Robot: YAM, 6 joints.
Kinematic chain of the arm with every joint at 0, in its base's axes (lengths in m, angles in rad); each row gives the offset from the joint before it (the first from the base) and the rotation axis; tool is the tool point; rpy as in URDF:
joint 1: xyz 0 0 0.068 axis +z
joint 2: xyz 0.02 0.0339 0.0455 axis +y
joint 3: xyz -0.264 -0.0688 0 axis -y
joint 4: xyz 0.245 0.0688 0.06 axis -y
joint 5: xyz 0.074 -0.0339 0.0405 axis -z
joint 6: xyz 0.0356 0 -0.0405 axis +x
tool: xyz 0 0 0 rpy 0 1.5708 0
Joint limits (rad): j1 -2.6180..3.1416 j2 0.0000..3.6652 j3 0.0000..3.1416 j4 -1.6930..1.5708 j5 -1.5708..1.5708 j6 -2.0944..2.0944
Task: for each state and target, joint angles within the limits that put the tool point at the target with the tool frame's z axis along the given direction. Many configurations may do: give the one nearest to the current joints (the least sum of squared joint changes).
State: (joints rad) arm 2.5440 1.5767 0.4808 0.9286 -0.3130 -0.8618
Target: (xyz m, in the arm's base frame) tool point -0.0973 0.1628 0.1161 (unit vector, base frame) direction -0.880 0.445 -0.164
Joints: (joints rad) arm 1.9927 1.5361 0.0390 1.2863 -0.6698 -0.8618
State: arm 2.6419 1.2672 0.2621 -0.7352 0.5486 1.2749
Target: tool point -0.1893 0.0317 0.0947 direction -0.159 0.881 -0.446
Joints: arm 3.1397 1.4969 0.3631 -0.0913 1.0770 1.2749
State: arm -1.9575 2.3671 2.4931 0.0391 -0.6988 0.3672
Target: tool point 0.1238 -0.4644 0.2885 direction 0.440 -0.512 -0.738
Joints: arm -1.3330 2.1422 2.0476 -0.7925 -0.3120 0.3672
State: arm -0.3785 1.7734 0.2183 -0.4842 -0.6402 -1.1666
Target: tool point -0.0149 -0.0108 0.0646 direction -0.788 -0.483 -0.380
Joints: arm 0.4527 1.9892 0.0020 -0.7626 0.0899 -1.1666
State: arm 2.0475 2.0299 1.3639 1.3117 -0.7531 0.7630
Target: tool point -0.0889 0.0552 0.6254 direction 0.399 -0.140 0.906
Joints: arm 2.6132 1.3136 1.7455 1.5685 0.0803 0.7630
